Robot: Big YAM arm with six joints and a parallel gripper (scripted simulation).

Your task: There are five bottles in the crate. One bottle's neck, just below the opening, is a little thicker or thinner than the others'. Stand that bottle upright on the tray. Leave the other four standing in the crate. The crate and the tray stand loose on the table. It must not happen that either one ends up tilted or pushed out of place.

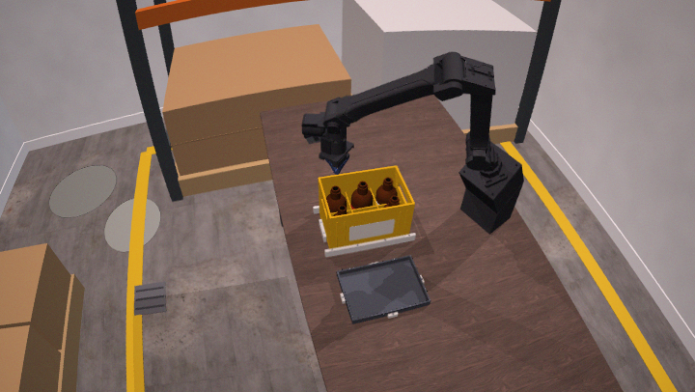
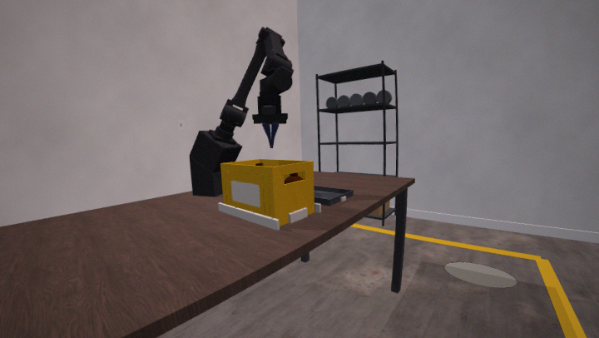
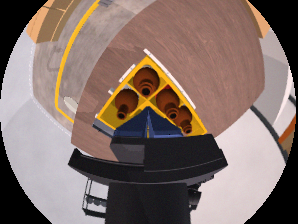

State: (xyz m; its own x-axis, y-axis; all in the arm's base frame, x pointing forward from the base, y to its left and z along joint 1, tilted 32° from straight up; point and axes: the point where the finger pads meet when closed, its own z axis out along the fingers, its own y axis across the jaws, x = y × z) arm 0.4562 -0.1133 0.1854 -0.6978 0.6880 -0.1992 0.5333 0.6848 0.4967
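My hand is 1 cm past the glass bottle, 9 cm to the right of it and 15 cm above it. Round my hand: dark tray 12 cm behind, 31 cm to the left, 22 cm below; yellow crate 9 cm behind, 3 cm to the left, 15 cm below.
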